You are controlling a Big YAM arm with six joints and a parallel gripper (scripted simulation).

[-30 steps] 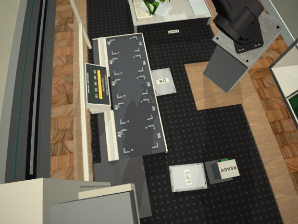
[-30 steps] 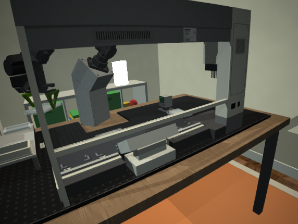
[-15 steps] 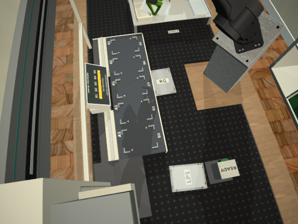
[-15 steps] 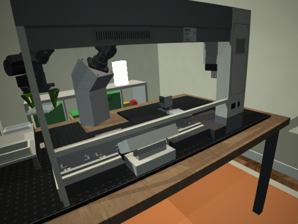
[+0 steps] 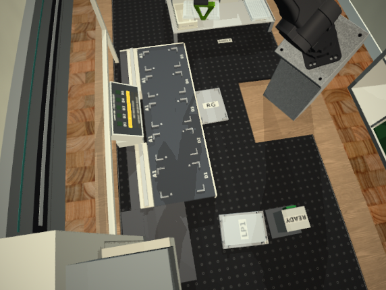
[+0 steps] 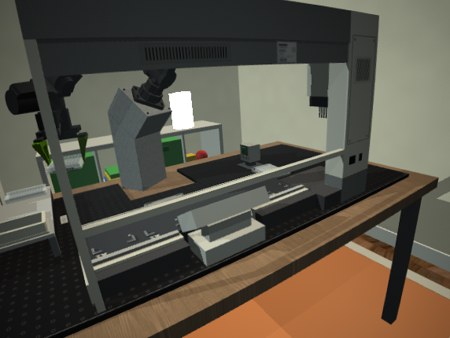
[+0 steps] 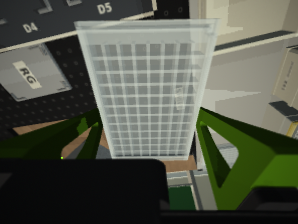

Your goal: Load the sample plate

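Right now my hand is 10 mm short of the sample plate. From my hand the other things lie so: shelf: 70 mm behind, 240 mm to the right, 150 mm below; then cream reservoir: 70 mm ahead, 140 mm to the right, 140 mm below; then shelf label: 110 mm behind, 80 mm to the right, 210 mm below.
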